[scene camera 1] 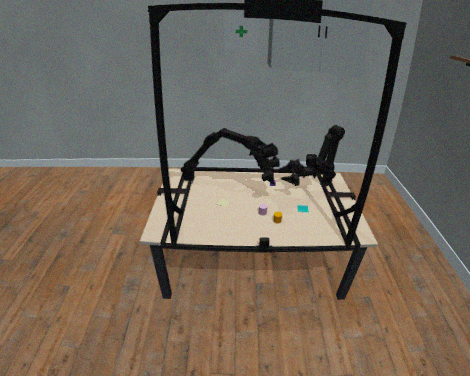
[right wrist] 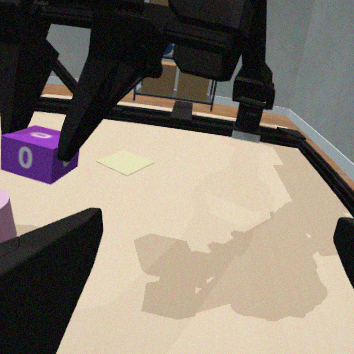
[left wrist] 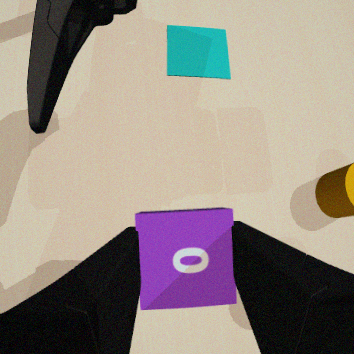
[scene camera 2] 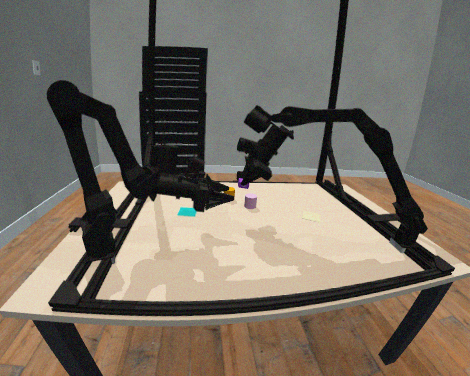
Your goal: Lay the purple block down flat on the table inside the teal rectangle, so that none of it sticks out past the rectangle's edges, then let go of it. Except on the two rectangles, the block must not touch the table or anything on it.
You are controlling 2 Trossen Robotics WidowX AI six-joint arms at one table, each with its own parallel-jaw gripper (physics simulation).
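Frame: origin at the left arm's base, x ahead, y left, z up, level; centimetres.
Seen in the pictures: left gripper, fingertip midpoint: (scene camera 1: 273, 182) (right wrist: 34, 152) (left wrist: 183, 235) (scene camera 2: 241, 182); right gripper, fingertip midpoint: (scene camera 1: 279, 173) (right wrist: 222, 225) (scene camera 2: 231, 193); left arm's base, origin of the base link: (scene camera 1: 188, 178) (right wrist: 245, 128) (scene camera 2: 404, 242); right arm's base, origin of the base link: (scene camera 1: 326, 183) (scene camera 2: 100, 252).
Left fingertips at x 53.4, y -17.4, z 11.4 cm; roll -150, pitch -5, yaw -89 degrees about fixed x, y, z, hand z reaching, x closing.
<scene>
Offsets run from my left fingertips to a thing's top centre. "pt": to the spot under its first point.
My left gripper (scene camera 1: 271, 181) (scene camera 2: 243, 181) (left wrist: 183, 235) is shut on the purple block {dx -0.7, dy +0.0, dz +1.1 cm} (scene camera 1: 272, 183) (scene camera 2: 244, 184) (left wrist: 187, 280) (right wrist: 27, 157), a finger on each side. The block is held above the table, with a white 0 on the face toward the left wrist camera. The teal rectangle {pt dx +18.3, dy -3.8, dz -13.2 cm} (scene camera 1: 303, 208) (scene camera 2: 187, 212) (left wrist: 197, 52) lies flat on the table, ahead of the block in the left wrist view. My right gripper (scene camera 1: 284, 175) (right wrist: 222, 225) is open and empty, low over the table; one of its fingers shows at the upper left of the left wrist view.
A pink cylinder {dx -5.1, dy -10.5, dz -8.8 cm} (scene camera 1: 263, 210) (scene camera 2: 250, 201) (right wrist: 6, 220) and an orange cylinder {dx +3.0, dy -16.7, dz -8.9 cm} (scene camera 1: 277, 218) (scene camera 2: 231, 191) (left wrist: 334, 195) stand on the table. The orange one is nearer the teal rectangle. A pale yellow rectangle {pt dx -27.6, dy -4.6, dz -13.3 cm} (scene camera 1: 223, 203) (scene camera 2: 311, 216) (right wrist: 126, 162) lies flat beyond the pink cylinder.
</scene>
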